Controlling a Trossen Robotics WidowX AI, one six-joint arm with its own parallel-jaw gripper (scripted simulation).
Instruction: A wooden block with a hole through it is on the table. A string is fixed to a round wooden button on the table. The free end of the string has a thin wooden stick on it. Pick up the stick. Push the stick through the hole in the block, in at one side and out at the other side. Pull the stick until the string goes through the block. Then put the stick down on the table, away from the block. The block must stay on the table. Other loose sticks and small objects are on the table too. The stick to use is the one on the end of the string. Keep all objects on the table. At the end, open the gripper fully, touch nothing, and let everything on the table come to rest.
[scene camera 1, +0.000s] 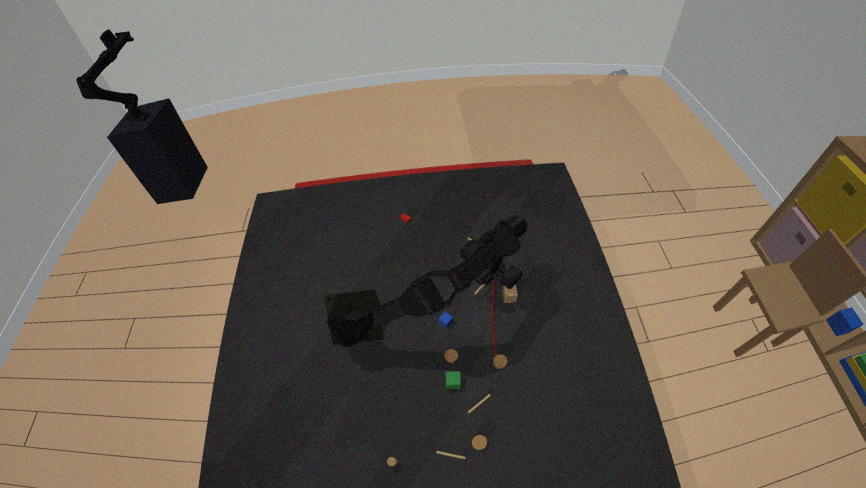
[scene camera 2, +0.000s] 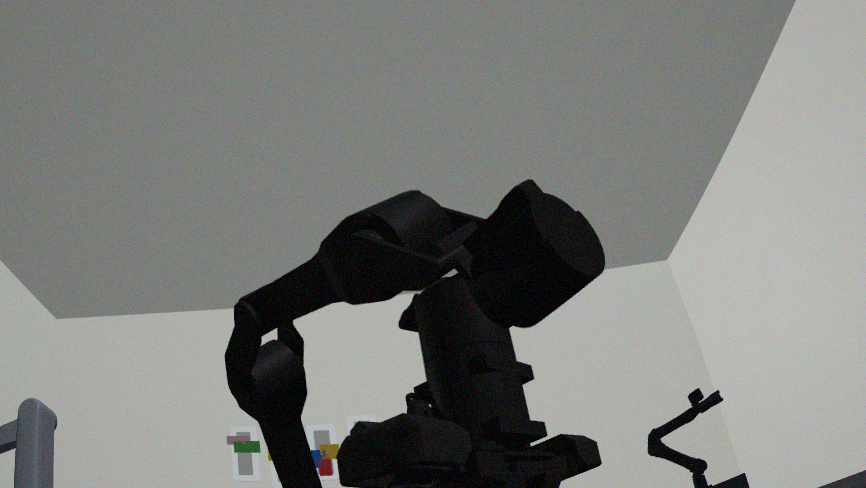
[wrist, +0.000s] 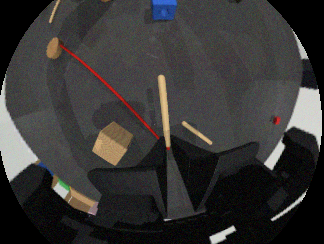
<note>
I see my gripper (scene camera 1: 488, 279) and a wooden block (wrist: 113, 141).
My gripper shows as well in the wrist view (wrist: 167, 139). Scene camera 2 does not show the wooden block: it is out of frame.
</note>
